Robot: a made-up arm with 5 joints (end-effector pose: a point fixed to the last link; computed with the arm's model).
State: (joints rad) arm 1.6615 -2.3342 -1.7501 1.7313 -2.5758
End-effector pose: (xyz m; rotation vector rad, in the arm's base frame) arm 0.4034 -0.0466 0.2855 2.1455 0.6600 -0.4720
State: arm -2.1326 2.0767 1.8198 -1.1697 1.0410
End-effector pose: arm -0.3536 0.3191 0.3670 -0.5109 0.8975 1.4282
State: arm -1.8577 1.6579 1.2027 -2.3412 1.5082
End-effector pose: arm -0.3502 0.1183 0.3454 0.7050 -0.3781 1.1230
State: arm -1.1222 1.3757 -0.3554 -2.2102 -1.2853
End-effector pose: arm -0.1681 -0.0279 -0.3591 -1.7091 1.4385 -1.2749
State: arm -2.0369 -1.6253 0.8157 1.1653 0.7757
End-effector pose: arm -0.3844 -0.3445 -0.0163 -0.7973 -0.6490 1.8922
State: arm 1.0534 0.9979 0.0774 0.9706 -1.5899
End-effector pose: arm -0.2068 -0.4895 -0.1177 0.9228 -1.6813 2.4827
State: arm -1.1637 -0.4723 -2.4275 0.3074 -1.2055
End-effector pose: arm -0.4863 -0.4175 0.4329 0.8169 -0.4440 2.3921
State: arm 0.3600 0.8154 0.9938 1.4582 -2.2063
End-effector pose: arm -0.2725 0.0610 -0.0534 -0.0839 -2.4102 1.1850
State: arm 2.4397 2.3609 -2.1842 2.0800 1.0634
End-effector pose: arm 0.0174 -0.2156 -0.1314 -0.0723 -0.7362 2.4797
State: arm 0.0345 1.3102 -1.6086 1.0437 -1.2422
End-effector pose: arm -0.4055 -0.5760 0.1175 -0.3870 -0.0197 2.8383
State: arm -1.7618 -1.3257 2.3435 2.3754 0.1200
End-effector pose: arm 0.0434 -0.2656 0.5102 1.1729 1.3979 2.5046
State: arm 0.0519 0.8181 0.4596 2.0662 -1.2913
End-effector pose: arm -0.5258 -0.0462 -0.0410 1.2677 -2.2329 1.1817
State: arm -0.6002 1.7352 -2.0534 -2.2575 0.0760
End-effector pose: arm 0.1354 -0.2685 0.2109 1.8087 1.2188 -0.0855
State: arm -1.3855 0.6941 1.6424 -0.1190 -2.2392
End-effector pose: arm 0.1714 0.3119 0.3475 -0.4892 -0.3302 -0.7634
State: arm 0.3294 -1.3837 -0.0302 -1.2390 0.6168
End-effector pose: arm -0.2508 0.1731 0.0695 -1.4019 0.5750 0.6405
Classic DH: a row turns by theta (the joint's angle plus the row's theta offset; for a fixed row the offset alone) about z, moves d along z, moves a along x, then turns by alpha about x. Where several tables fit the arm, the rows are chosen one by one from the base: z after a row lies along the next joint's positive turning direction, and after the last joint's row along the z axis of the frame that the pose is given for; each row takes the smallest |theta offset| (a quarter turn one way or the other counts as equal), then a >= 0, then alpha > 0; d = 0 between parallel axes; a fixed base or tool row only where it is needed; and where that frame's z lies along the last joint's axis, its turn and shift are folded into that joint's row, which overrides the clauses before.
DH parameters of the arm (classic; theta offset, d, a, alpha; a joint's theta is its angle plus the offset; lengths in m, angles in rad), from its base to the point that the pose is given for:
joint 1: 0 0.165 -0.024 1.5708
joint 2: 0 0.134 -0.072 1.5708
joint 3: -1.5708 -0.143 0.119 -1.5708
joint 4: 0 -0.066 0.071 1.5708
joint 5: -0.0133 0 0.377 3.1416
tool (fixed): -1.5841 0.139 0 0

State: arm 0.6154 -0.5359 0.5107 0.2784 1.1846
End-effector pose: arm 0.3526 0.2267 0.2933 -0.2833 0.3968 -1.1244
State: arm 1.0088 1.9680 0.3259 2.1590 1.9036
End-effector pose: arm 0.0988 -0.2172 0.3522 1.3187 1.2244 1.3911
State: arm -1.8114 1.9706 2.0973 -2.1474 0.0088
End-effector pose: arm -0.1352 -0.2528 0.2431 0.7474 0.1823 -3.0429
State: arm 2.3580 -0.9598 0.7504 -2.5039 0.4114
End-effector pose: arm 0.3887 0.0179 0.1261 1.6526 2.0718 -0.7087
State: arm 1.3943 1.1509 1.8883 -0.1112 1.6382
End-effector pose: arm 0.4311 -0.3541 0.2833 0.7569 0.9915 -1.8832
